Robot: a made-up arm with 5 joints.
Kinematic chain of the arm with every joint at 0, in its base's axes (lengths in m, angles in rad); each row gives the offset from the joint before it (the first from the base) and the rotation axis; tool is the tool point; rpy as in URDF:
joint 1: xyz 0.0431 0 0.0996 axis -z
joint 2: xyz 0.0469 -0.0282 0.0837 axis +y
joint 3: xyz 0.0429 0 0.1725 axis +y
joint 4: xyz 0.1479 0 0.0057 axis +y
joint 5: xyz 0.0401 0.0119 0 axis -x
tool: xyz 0 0 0 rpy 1.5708 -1.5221 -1.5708
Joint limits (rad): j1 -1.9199..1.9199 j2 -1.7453..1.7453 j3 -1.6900..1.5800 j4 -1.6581..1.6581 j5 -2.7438..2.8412
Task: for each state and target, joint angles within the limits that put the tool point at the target. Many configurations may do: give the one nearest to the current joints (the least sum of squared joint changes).
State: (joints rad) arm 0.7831 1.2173 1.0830 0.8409 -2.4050
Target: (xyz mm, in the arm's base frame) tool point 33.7 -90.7 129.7
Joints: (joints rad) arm 1.4943 0.9322 1.2578 0.9959 -2.4050
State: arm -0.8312 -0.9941 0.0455 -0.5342 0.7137
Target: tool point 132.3 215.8 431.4
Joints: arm -1.2487 -0.1590 -0.1044 -0.4746 0.7137
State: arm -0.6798 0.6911 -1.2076 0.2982 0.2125
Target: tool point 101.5 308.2 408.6
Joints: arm -1.4355 0.3654 -0.8976 0.5432 0.2125
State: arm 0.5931 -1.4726 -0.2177 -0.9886 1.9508
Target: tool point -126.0 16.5 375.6
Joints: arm 0.1934 -1.6770 0.1097 -1.0516 1.9508
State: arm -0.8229 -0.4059 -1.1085 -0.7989 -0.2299
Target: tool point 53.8 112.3 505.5
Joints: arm -1.6208 -0.4133 -0.3612 -0.9717 -0.2299
